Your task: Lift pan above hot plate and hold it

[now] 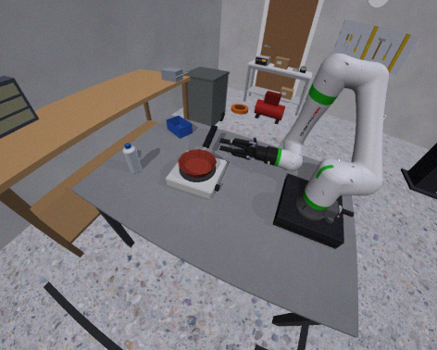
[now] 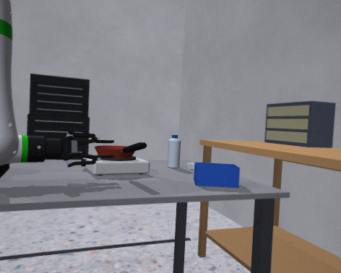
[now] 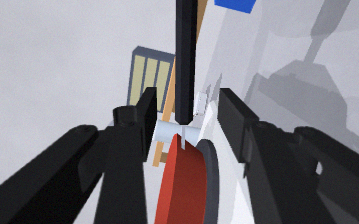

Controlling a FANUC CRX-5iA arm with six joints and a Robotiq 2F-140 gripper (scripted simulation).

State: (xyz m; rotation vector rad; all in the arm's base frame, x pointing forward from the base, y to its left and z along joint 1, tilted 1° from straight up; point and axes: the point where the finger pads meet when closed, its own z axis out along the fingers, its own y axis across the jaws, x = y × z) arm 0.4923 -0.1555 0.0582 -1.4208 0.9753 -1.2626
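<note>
The pan lies 110 mm to the left of my hand, 80 mm ahead of it and 20 mm below it. The rest, counted from my hand: hot plate: 170 mm to the left, 80 mm below, 60 mm ahead; then white bottle: 410 mm ahead, 290 mm to the left, 30 mm below.
</note>
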